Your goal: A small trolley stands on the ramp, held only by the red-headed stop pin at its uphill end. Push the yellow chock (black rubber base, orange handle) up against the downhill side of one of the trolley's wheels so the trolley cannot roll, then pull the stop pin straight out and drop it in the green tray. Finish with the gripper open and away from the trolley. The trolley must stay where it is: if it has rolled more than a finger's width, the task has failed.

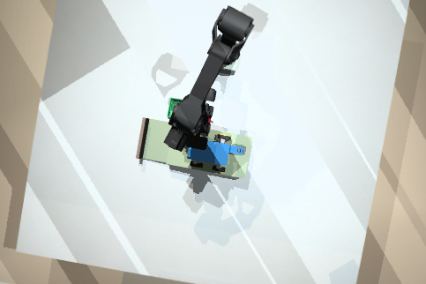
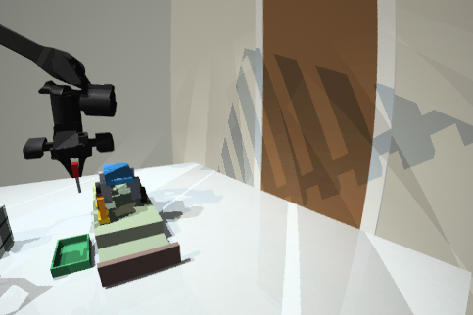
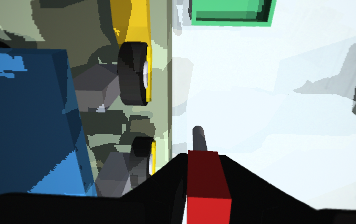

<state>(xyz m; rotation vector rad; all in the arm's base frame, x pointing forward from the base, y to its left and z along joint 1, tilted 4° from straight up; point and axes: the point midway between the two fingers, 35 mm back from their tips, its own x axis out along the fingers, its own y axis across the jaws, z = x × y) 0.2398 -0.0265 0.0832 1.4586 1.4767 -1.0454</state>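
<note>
Now: the green tray 30 mm behind my gripper tip, 100 mm to the right of it and 160 mm below it. Also, from my gripper tip: red-headed stop pin: right at my gripper tip; then yellow chock: 50 mm ahead, 60 mm to the right, 70 mm below; then blue trolley: 100 mm ahead, 20 mm to the left, 50 mm below.
</note>
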